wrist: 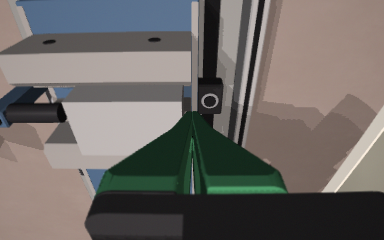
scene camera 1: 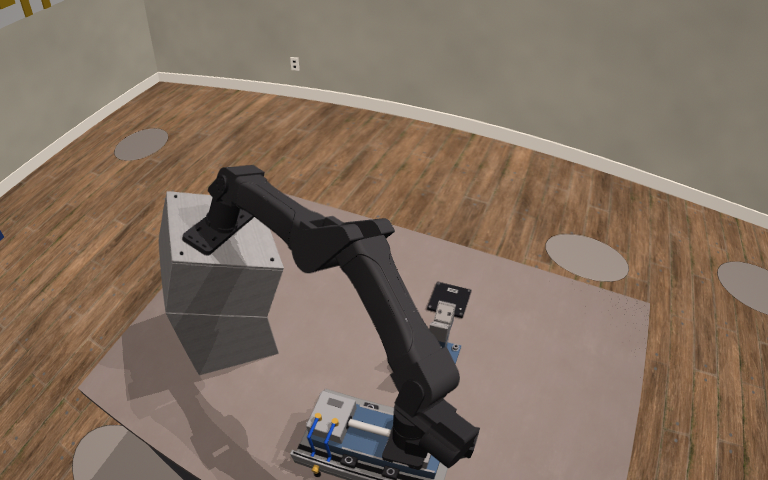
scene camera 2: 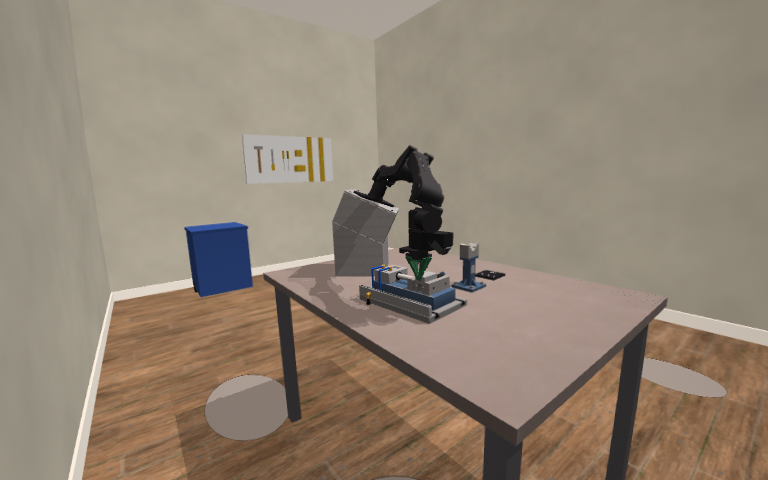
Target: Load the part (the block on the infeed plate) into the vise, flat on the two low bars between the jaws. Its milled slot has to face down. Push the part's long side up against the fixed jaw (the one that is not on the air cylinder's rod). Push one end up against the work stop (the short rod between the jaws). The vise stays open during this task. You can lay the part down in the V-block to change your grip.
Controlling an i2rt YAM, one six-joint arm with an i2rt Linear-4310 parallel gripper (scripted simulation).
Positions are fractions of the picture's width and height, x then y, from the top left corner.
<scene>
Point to a grey part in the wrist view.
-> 0.27, 0.50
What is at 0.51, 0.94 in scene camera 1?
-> The gripper.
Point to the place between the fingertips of the gripper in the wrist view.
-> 0.50, 0.50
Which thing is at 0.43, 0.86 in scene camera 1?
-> An air cylinder.
</scene>
